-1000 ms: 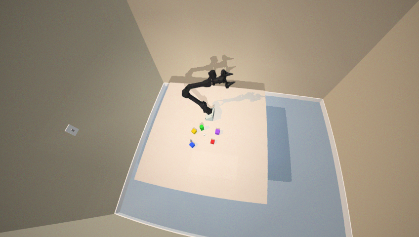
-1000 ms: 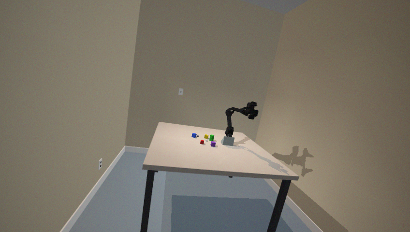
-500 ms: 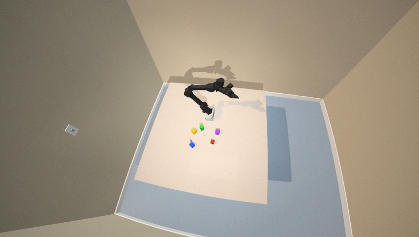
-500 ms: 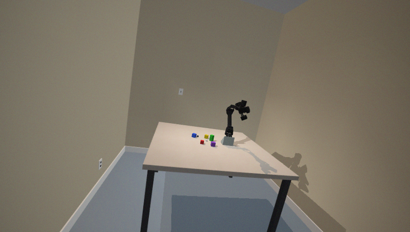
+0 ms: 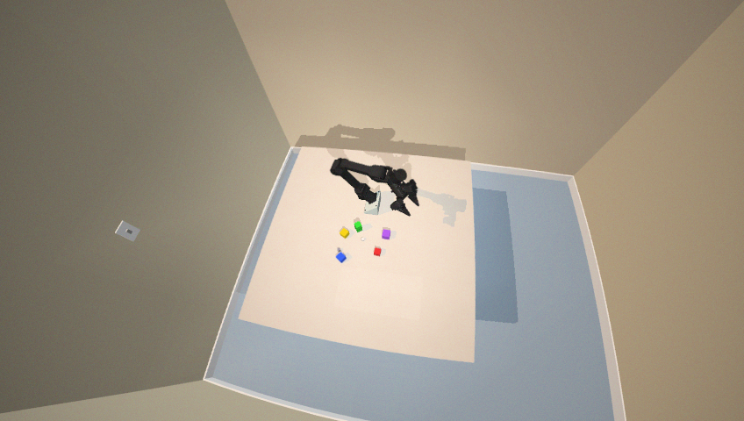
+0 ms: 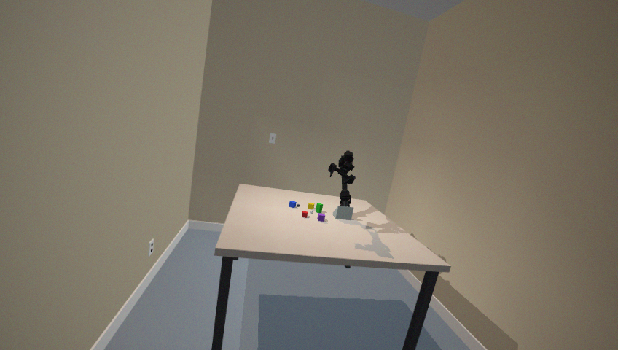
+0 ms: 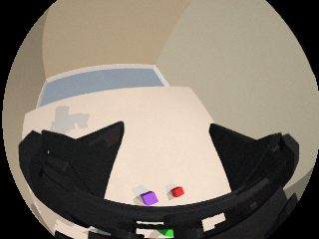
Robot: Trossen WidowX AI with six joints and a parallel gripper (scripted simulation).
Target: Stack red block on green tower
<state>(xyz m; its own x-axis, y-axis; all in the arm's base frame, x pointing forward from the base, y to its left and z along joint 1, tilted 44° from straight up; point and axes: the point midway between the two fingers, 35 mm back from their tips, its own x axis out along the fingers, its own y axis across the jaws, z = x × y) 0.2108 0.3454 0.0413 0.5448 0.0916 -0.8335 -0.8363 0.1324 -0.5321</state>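
The red block lies 120 mm ahead of my gripper tip, 180 mm to the right of it and 310 mm below it. Round my gripper tip: blue block: 170 mm ahead, 390 mm to the right, 310 mm below; then purple block: 140 mm to the right, 310 mm below; then yellow block: 20 mm ahead, 390 mm to the right, 310 mm below.
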